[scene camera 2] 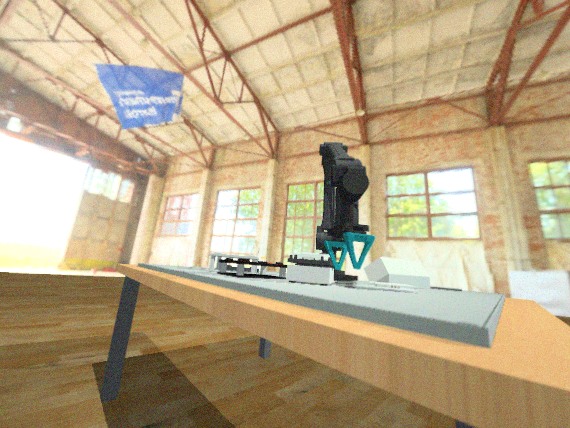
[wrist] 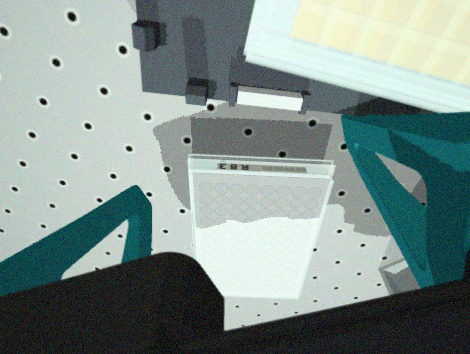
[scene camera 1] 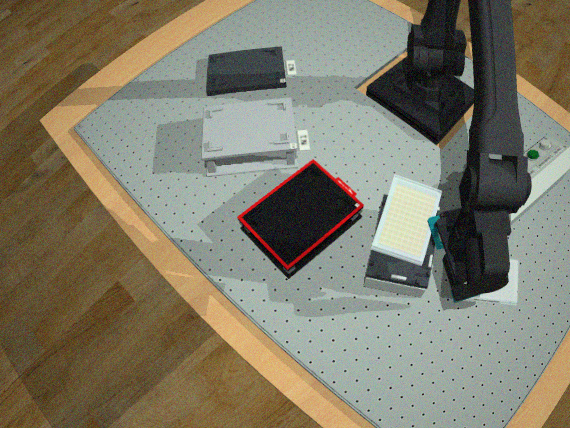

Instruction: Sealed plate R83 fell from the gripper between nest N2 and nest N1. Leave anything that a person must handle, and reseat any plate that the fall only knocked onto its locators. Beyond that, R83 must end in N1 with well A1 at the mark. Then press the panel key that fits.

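Frame: origin at the arm's base, x back, y right, z up, level; millimetres.
Where they show: gripper, between the fingertips: (scene camera 2: 346,269) (wrist: 237,164) (scene camera 1: 449,274); arm's base, origin of its link: (scene camera 1: 425,92).
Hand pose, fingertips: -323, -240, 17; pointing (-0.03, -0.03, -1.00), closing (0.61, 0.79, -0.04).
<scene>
Things, the pixels of their top centre, and the offset from my fingertips, as dx, dy, dz. "*": a spot on its surface instead.
- Clear sealed plate R83, centre of its top: (wrist: 253,246) (scene camera 1: 488,277) (scene camera 2: 383,283) +53, -66, -24
- plate with pale yellow wells, centre of its top: (scene camera 1: 409,214) (scene camera 2: 313,251) +21, +108, +44
- dark-topped nest, a spot on its surface: (wrist: 165,70) * -43, +28, +16
- panel, centre of its top: (scene camera 1: 537,163) (scene camera 2: 397,259) +278, -39, +45
- green key, centre of its top: (scene camera 1: 534,152) +309, -25, +36
- white key, centre of its top: (scene camera 1: 547,142) +357, -40, +36
- black nest with a red outline, centre of its top: (scene camera 1: 301,209) (scene camera 2: 254,260) -62, +256, +7
- light grey raised nest, centre of its top: (scene camera 1: 247,123) (scene camera 2: 236,254) +3, +430, +27
- low dark nest, centre of its top: (scene camera 1: 244,65) +142, +577, -16
Clear sealed plate R83 (scene camera 1: 507,287) (wrist: 257,240) lies flat on the perforated deck; its label edge faces the dark nest in the wrist view. The arm hides part of it in scene camera 1. My gripper (scene camera 1: 445,265) (scene camera 2: 348,268) (wrist: 237,164) is open and empty above the deck, its fingers wide apart on either side of R83's near-nest end in the wrist view. A plate with pale yellow wells (scene camera 1: 410,220) (wrist: 395,35) sits askew on a dark-topped nest (scene camera 1: 397,266) (wrist: 165,70), leaving that nest's end uncovered. The panel (scene camera 1: 520,200) (scene camera 2: 402,278) has a green key (scene camera 1: 533,154) and a white key (scene camera 1: 545,144).
A black nest with a red outline (scene camera 1: 300,215) stands left of the yellow-well plate. A light grey raised nest (scene camera 1: 250,125) and a low dark nest (scene camera 1: 245,70) stand farther back, with small labels too blurred to read. The arm's base (scene camera 1: 425,100) is at the back.
</scene>
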